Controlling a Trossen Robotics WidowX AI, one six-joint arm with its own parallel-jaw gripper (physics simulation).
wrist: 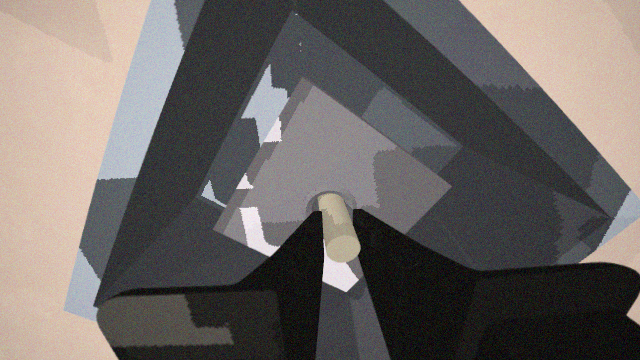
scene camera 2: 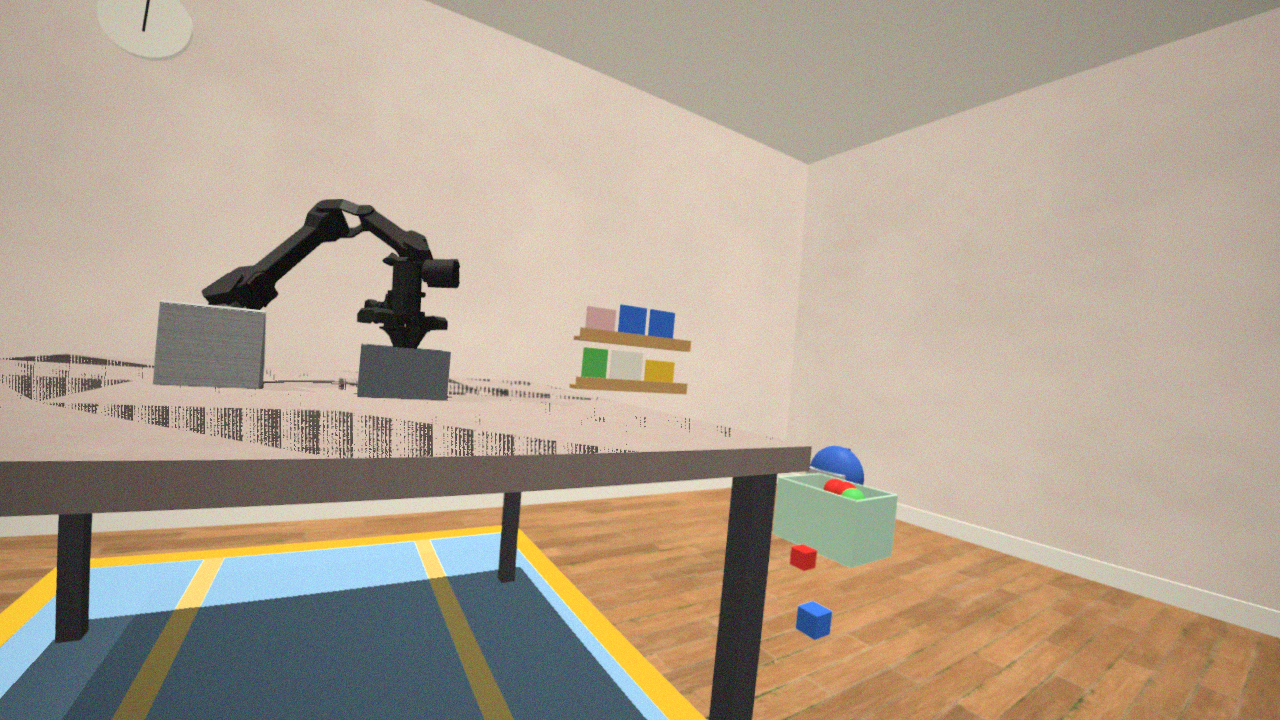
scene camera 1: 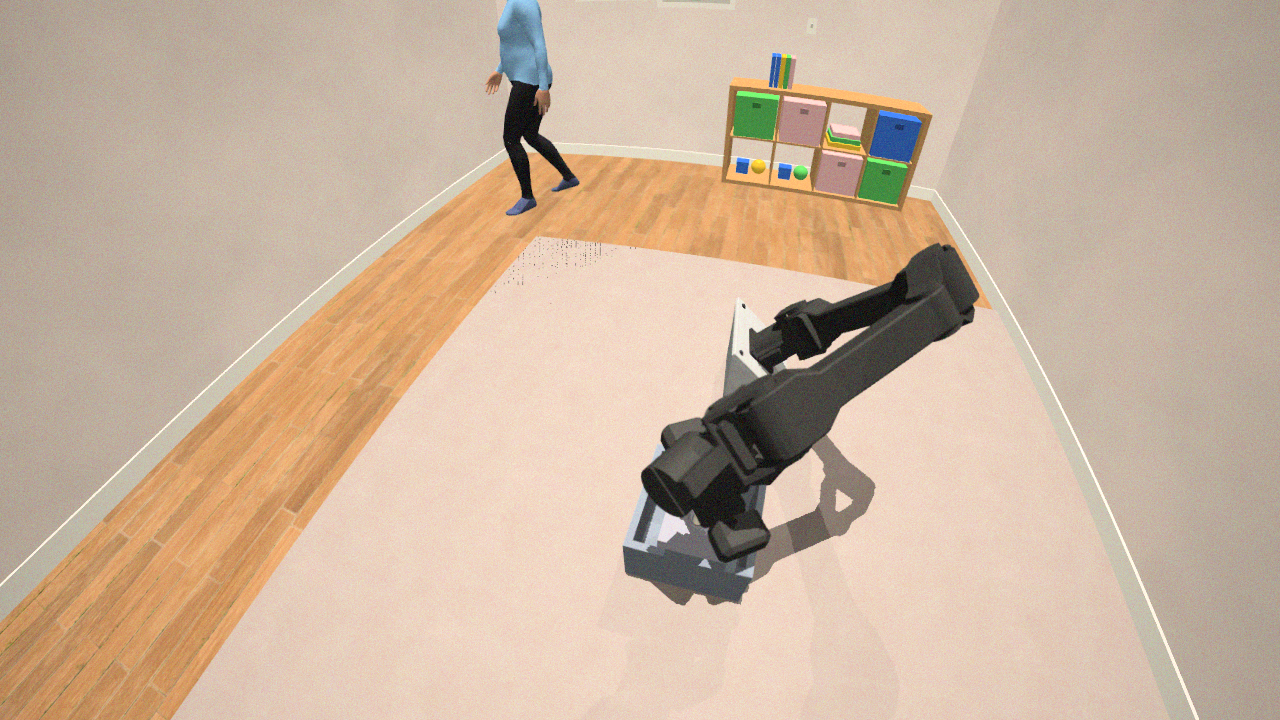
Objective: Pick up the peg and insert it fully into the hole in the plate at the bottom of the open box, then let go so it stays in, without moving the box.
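Frame: origin at the arm's base, x left, y back, z up, level; metres.
Where they show: gripper, fingertip midpoint: [wrist: 337, 218] [scene camera 1: 700, 517]; arm's base at its link origin: [scene camera 2: 223, 331] [scene camera 1: 760, 351].
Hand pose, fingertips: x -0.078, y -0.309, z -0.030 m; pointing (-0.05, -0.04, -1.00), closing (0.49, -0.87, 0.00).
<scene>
Things, the pixels of their top centre, and the offset from my fingertips.
- pale yellow peg at its top centre: [wrist: 337, 250] dz +0.019, dx -0.002, dy +0.001 m
- square grey plate at its top centre: [wrist: 329, 211] [scene camera 1: 698, 517] dz -0.008, dx -0.002, dy +0.002 m
- open blue-grey box at its top centre: [wrist: 336, 268] [scene camera 1: 700, 505] [scene camera 2: 404, 347] dz +0.029, dx -0.003, dy +0.002 m
The pale yellow peg [wrist: 342, 235] stands with its lower end in the round hole of the square grey plate [wrist: 340, 135] in the wrist view. How deep it sits is hard to tell. The plate lies on the bottom of the open blue-grey box [scene camera 1: 684, 574] [scene camera 2: 404, 372] [wrist: 127, 100]. My gripper [wrist: 337, 218] [scene camera 2: 406, 342] points down into the box from above, its two black fingers closed on opposite sides of the peg, which is between them. The peg's top end shows between the fingers. In scene camera 2's view the box wall hides the fingertips and the peg.
The box's walls surround the plate and the fingers on all sides. A grey mounting block [scene camera 2: 210, 346] carries the arm's base and stands on the same table [scene camera 2: 402, 479], apart from the box. A person [scene camera 1: 523, 53] and a shelf unit [scene camera 1: 832, 93] are in the background.
</scene>
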